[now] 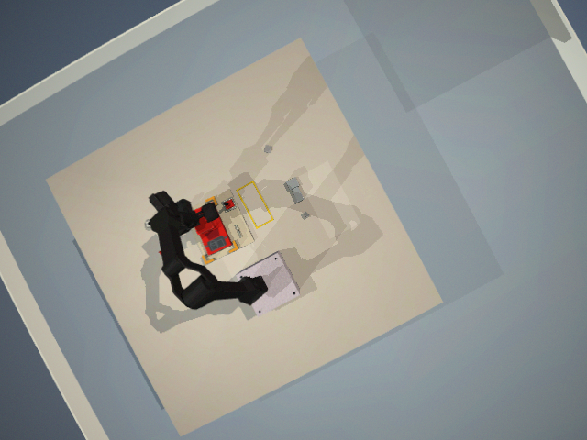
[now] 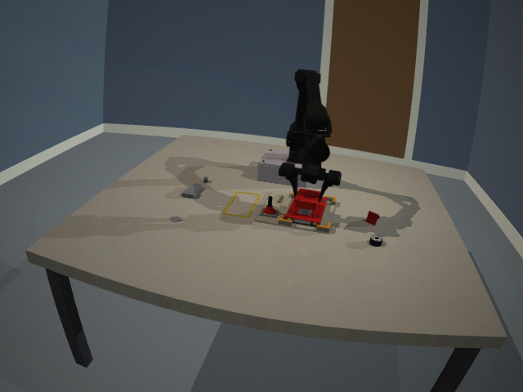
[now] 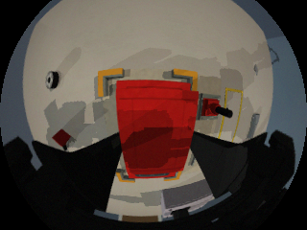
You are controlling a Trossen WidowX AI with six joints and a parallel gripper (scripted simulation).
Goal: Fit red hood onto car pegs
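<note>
Right now my gripper tip is 10 mm below the red hood. Round my gripper tip: grey engine block 40 mm below; then black wheel 230 mm to the left, 100 mm ahead, 50 mm below.
</note>
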